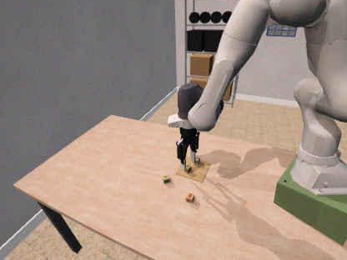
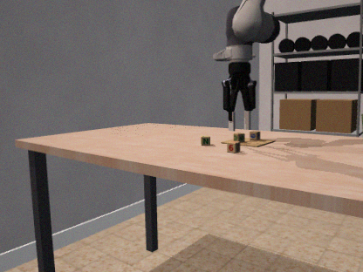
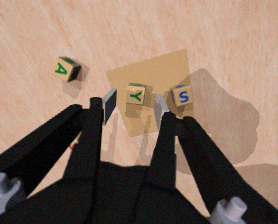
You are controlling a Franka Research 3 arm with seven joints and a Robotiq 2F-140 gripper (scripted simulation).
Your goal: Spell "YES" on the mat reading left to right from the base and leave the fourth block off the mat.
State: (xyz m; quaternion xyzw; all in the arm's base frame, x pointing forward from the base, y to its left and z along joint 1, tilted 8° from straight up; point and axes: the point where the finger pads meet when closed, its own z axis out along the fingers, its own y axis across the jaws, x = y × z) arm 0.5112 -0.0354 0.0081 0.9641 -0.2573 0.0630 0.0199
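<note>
My gripper is now 6 cm above the Y block. Also, from my hand: green N block: 9 cm to the left, 9 cm ahead, 6 cm below; S block: 7 cm to the right, 6 cm below, 3 cm behind; tan mat: 7 cm below, 2 cm to the right, 2 cm behind.
</note>
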